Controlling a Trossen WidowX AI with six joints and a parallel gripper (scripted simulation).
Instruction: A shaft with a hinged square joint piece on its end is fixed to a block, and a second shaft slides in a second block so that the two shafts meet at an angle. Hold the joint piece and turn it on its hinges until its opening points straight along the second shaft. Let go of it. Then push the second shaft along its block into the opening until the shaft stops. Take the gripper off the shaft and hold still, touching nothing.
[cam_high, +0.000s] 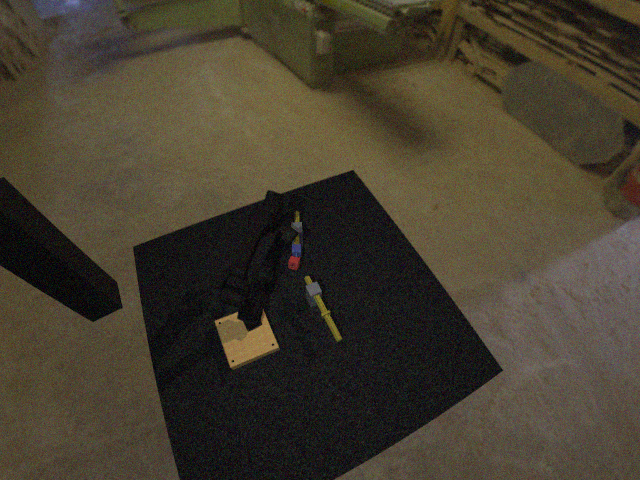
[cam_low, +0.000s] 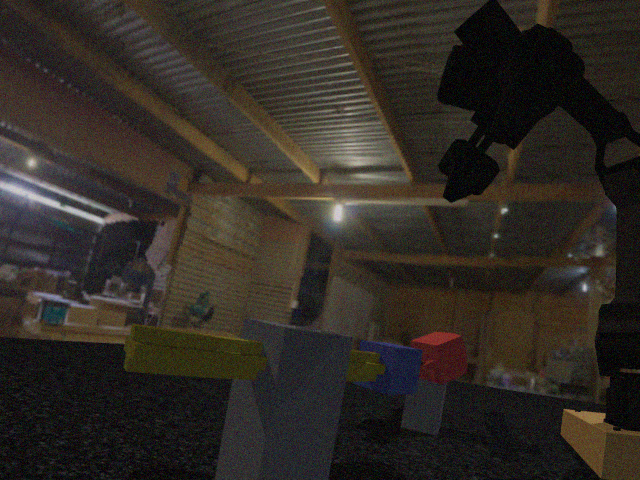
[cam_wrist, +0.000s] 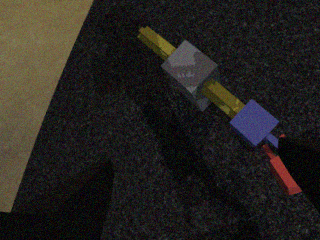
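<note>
Now: the red joint piece 17 cm below my gripper tip, 9 cm to the right of it and 1 cm ahead of it.
</note>
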